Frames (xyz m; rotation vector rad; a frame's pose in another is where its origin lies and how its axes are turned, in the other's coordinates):
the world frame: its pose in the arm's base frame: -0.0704 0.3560 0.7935 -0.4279 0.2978 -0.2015
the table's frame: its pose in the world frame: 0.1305 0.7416 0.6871 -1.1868 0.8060 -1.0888
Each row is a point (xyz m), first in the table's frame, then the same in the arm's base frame.
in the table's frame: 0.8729 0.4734 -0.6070
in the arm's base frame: -0.1137 0.1844 1.0443
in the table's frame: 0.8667 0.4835 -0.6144
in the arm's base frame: -0.1231 0.1849 1.0339
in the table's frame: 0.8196 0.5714 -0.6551
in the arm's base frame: -0.1804 0.1866 0.9427
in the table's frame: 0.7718 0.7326 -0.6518
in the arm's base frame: -0.2021 0.1644 0.7775
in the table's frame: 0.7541 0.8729 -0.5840
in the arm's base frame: -0.1533 0.1315 0.6321
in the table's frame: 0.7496 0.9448 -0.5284
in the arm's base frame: -0.1070 0.1131 0.5559
